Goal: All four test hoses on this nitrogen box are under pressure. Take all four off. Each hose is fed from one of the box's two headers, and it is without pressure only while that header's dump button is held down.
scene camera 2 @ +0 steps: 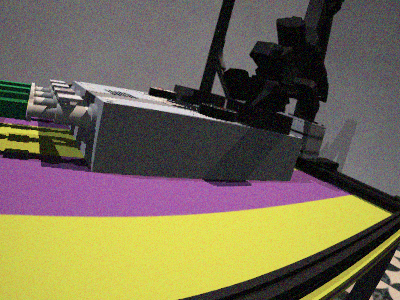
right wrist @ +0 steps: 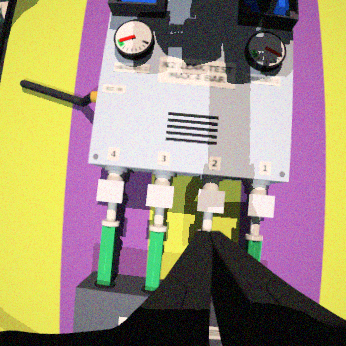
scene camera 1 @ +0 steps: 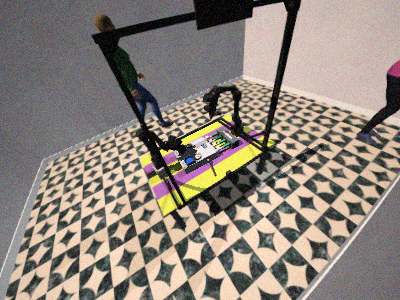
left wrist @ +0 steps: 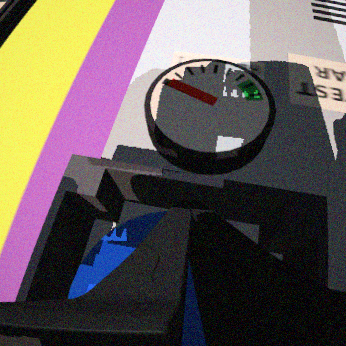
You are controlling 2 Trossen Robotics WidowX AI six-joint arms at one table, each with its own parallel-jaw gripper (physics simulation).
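Frame: origin at the left arm's base, x ahead, y left, z up, level; metres.
Where they show: left gripper, fingertip midpoint: (scene camera 2: 243,115) (right wrist: 266,19) (scene camera 1: 184,147) (left wrist: 186,211); right gripper, fingertip midpoint: (right wrist: 207,240) (scene camera 1: 210,119); left arm's base, link origin: (scene camera 2: 303,119) (scene camera 1: 159,166); right arm's base, link origin: (scene camera 1: 237,126).
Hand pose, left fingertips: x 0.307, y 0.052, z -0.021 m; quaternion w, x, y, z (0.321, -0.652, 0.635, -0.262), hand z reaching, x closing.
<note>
Things, the pixels of their top centre, and the offset from my left fingertips. "*": a spot on its surface instead.
- gauge, surface spot: (left wrist: 210,107) (right wrist: 265,45) * dx +0.046, dy -0.009, dz +0.004 m
- dark grey block, surface spot: (right wrist: 100,305) * dx +0.397, dy -0.261, dz -0.011 m
- black supply hose, surface spot: (right wrist: 52,92) * dx +0.060, dy -0.354, dz -0.077 m
The light nitrogen box (scene camera 1: 204,149) (scene camera 2: 195,142) (right wrist: 190,105) lies on the striped mat. My left gripper (left wrist: 186,211) is shut, its tips down inside a black guard over a blue button (left wrist: 107,260); whether they touch is hidden. The gauge (left wrist: 210,107) (right wrist: 265,51) beside it has its needle away from green. The other gauge (right wrist: 134,39) has its needle at green; its blue button (scene camera 1: 190,160) (right wrist: 137,1) is uncovered. Hoses 4 (right wrist: 106,255), 3 (right wrist: 155,257) and 1 (right wrist: 254,248) sit at their ports. My right gripper (right wrist: 207,240) is shut above hose 2, hiding its green part.
A dark grey block (right wrist: 100,305) stands at the hoses' far ends. A black supply hose (right wrist: 52,92) leaves the box's side at the left in the right wrist view. A black frame (scene camera 1: 281,75) stands around the mat. Two people stand beyond it.
</note>
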